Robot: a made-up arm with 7 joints.
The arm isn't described. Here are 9 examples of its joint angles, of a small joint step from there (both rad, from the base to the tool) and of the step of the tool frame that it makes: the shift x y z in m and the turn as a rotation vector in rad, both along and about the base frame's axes.
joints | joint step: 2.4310 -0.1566 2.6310 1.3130 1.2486 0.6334 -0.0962 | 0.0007 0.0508 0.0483 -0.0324 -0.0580 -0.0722 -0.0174
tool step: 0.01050 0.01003 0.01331 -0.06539 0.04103 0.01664
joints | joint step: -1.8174 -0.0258 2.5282 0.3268 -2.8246 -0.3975 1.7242 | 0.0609 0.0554 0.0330 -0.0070 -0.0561 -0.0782 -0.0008
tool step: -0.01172 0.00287 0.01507 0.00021 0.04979 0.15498
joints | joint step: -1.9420 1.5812 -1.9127 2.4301 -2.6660 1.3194 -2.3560 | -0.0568 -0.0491 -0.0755 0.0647 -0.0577 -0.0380 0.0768
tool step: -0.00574 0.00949 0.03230 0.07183 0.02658 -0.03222
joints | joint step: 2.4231 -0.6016 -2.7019 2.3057 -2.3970 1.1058 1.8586 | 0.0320 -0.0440 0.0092 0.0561 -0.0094 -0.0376 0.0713
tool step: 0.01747 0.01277 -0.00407 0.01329 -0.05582 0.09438
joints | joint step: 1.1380 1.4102 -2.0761 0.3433 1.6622 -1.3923 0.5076 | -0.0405 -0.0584 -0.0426 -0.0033 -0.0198 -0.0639 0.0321
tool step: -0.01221 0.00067 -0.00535 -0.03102 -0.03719 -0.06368
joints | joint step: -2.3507 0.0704 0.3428 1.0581 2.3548 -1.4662 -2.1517 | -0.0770 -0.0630 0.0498 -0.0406 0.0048 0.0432 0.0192
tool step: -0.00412 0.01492 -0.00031 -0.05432 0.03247 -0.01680
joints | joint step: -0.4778 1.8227 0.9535 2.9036 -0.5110 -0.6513 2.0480 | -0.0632 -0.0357 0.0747 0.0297 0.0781 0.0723 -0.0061
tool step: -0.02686 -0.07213 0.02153 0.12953 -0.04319 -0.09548
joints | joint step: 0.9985 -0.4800 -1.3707 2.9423 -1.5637 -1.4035 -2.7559 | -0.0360 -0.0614 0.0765 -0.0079 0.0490 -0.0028 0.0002
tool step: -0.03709 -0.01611 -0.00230 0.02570 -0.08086 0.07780
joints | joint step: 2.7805 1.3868 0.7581 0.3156 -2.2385 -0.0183 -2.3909 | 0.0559 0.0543 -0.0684 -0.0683 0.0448 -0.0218 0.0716
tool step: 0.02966 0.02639 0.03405 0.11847 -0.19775 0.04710
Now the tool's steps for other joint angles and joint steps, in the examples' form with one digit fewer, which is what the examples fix.
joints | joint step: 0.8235 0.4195 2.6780 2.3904 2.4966 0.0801 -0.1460 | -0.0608 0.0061 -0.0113 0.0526 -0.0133 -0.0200 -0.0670
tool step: 0.0257 0.0305 0.0067 -0.0047 0.0276 -0.1578
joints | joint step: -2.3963 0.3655 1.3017 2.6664 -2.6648 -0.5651 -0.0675 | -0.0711 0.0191 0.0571 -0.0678 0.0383 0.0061 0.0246
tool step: -0.0029 -0.0096 -0.0119 0.0612 -0.0472 0.0444
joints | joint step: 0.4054 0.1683 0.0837 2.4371 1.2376 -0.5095 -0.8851 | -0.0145 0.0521 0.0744 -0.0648 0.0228 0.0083 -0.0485
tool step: 0.0481 0.0409 -0.0482 -0.0653 0.1239 0.0492
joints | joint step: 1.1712 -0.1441 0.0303 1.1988 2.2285 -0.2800 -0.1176 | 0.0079 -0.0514 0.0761 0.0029 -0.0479 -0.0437 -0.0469
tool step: -0.0322 0.0081 0.0302 -0.0209 -0.1117 0.0745
